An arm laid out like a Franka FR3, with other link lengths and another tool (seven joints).
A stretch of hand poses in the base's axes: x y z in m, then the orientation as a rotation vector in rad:
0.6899 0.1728 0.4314 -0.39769 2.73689 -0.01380
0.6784 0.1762 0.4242 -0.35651 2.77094 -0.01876
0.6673 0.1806 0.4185 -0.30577 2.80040 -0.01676
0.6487 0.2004 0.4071 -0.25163 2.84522 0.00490
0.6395 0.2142 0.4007 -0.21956 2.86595 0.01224
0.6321 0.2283 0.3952 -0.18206 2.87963 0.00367
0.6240 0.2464 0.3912 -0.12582 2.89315 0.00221
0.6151 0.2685 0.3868 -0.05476 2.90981 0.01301
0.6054 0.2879 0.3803 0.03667 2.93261 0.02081
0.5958 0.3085 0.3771 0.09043 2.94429 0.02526
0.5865 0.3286 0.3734 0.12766 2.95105 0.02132
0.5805 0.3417 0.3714 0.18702 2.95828 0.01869
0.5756 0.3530 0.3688 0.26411 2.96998 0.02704
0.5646 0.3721 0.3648 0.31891 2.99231 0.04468
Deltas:
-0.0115 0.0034 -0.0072 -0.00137 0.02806 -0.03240
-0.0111 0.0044 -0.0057 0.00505 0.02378 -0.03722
-0.0186 0.0198 -0.0114 0.01719 0.04105 -0.03793
-0.0092 0.0138 -0.0064 0.00668 0.01872 -0.02231
-0.0074 0.0141 -0.0055 -0.00319 0.01089 -0.02693
-0.0081 0.0181 -0.0040 0.00332 0.01074 -0.03885
-0.0089 0.0221 -0.0044 0.01267 0.01500 -0.04768
-0.0097 0.0194 -0.0065 0.01195 0.02295 -0.06118
-0.0096 0.0206 -0.0032 0.00687 0.01301 -0.03563
-0.0093 0.0201 -0.0037 0.00000 0.00830 -0.02502
-0.0060 0.0131 -0.0020 0.00237 0.01051 -0.03957
-0.0049 0.0113 -0.0026 0.01111 0.01717 -0.05015
-0.0110 0.0191 -0.0040 0.01671 0.02667 -0.03360

